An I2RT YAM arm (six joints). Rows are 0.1 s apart.
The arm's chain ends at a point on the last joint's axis. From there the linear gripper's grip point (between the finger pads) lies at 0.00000 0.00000 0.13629 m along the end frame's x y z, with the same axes.
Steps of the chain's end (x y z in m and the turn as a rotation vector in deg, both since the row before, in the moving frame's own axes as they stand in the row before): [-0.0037, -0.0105, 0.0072, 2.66, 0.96, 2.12]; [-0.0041, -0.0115, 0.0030, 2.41, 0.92, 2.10]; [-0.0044, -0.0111, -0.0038, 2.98, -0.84, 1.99]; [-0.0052, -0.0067, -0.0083, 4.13, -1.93, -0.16]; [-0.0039, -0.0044, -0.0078, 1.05, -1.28, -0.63]
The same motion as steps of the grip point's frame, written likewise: [-0.0013, -0.0168, 0.0070, 2.66, 0.96, 2.12]; [-0.0018, -0.0172, 0.0029, 2.41, 0.92, 2.10]; [-0.0063, -0.0182, -0.0040, 2.98, -0.84, 1.99]; [-0.0098, -0.0165, -0.0087, 4.13, -1.93, -0.16]; [-0.0070, -0.0069, -0.0079, 1.05, -1.28, -0.63]
